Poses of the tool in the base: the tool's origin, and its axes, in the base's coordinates. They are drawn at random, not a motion.
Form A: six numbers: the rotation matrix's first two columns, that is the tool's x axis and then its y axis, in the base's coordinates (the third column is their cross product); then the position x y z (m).
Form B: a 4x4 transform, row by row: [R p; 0 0 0 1], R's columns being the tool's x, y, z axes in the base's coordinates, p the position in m. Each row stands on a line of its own. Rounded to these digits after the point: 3 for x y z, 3 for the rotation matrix.
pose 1, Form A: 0.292 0.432 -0.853 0.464 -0.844 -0.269 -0.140 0.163 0.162
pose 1, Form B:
0.292 0.464 -0.836 -0.140
0.432 -0.844 -0.317 0.163
-0.853 -0.269 -0.447 0.162
0 0 0 1

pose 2, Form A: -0.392 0.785 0.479 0.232 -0.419 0.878 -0.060 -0.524 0.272
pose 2, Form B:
-0.392 0.232 0.890 -0.060
0.785 -0.419 0.455 -0.524
0.479 0.878 -0.018 0.272
0 0 0 1

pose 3, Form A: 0.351 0.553 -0.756 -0.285 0.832 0.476 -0.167 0.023 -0.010
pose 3, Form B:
0.351 -0.285 0.892 -0.167
0.553 0.832 0.048 0.023
-0.756 0.476 0.450 -0.010
0 0 0 1

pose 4, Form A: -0.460 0.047 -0.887 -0.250 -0.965 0.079 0.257 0.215 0.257
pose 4, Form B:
-0.460 -0.250 -0.852 0.257
0.047 -0.965 0.258 0.215
-0.887 0.079 0.456 0.257
0 0 0 1

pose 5, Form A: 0.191 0.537 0.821 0.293 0.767 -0.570 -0.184 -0.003 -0.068
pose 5, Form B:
0.191 0.293 -0.936 -0.184
0.537 0.767 0.349 -0.003
0.821 -0.570 -0.011 -0.068
0 0 0 1

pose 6, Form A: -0.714 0.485 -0.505 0.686 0.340 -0.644 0.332 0.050 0.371
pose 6, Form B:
-0.714 0.686 -0.141 0.332
0.485 0.340 -0.806 0.050
-0.505 -0.644 -0.575 0.371
0 0 0 1

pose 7, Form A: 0.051 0.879 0.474 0.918 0.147 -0.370 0.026 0.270 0.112
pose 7, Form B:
0.051 0.918 -0.395 0.026
0.879 0.147 0.454 0.270
0.474 -0.370 -0.799 0.112
0 0 0 1

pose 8, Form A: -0.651 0.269 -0.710 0.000 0.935 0.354 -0.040 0.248 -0.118
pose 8, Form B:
-0.651 0.000 0.759 -0.040
0.269 0.935 0.230 0.248
-0.710 0.354 -0.609 -0.118
0 0 0 1

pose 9, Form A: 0.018 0.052 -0.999 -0.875 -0.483 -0.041 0.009 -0.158 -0.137
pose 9, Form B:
0.018 -0.875 -0.485 0.009
0.052 -0.483 0.875 -0.158
-0.999 -0.041 0.037 -0.137
0 0 0 1

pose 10, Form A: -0.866 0.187 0.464 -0.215 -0.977 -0.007 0.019 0.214 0.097
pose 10, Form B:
-0.866 -0.215 0.452 0.019
0.187 -0.977 -0.106 0.214
0.464 -0.007 0.886 0.097
0 0 0 1

